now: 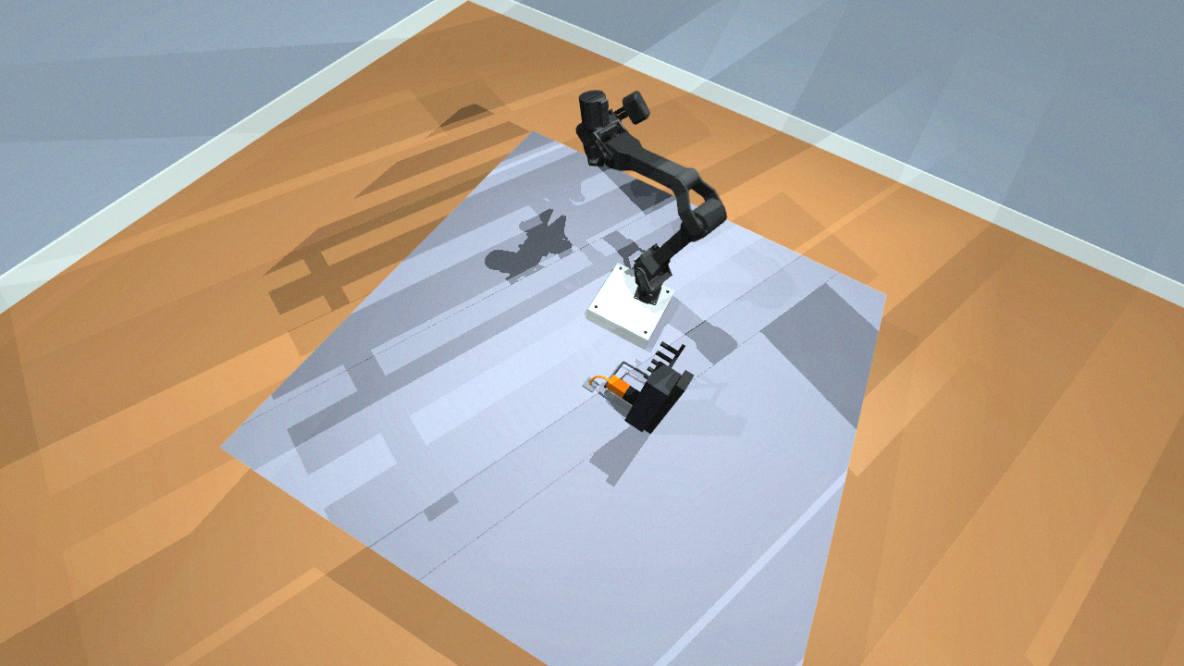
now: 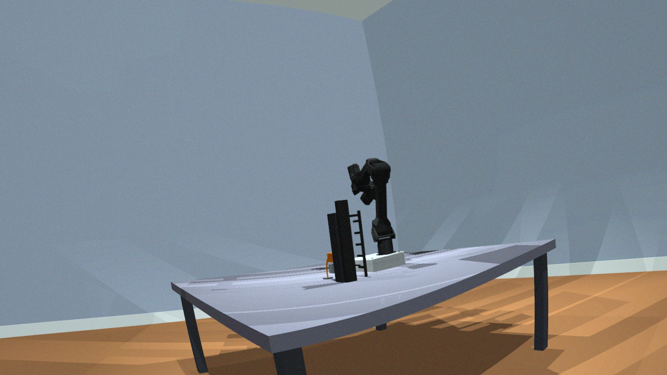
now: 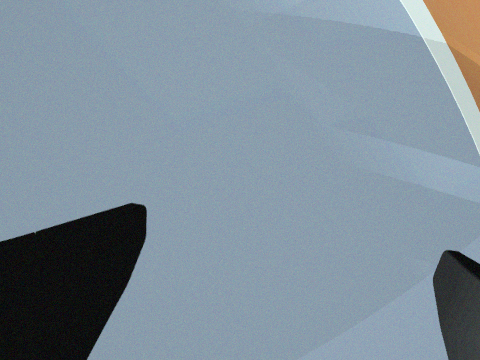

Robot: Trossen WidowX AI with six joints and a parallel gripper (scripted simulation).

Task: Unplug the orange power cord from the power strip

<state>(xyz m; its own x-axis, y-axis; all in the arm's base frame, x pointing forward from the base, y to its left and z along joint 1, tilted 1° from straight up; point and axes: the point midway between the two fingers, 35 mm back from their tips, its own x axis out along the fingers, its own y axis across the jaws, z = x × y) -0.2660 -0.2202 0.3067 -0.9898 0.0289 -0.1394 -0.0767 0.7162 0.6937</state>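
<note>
Now: gripper tip 60 cm short of the orange plug, 27 cm above it and 25 cm to the right of it.
</note>
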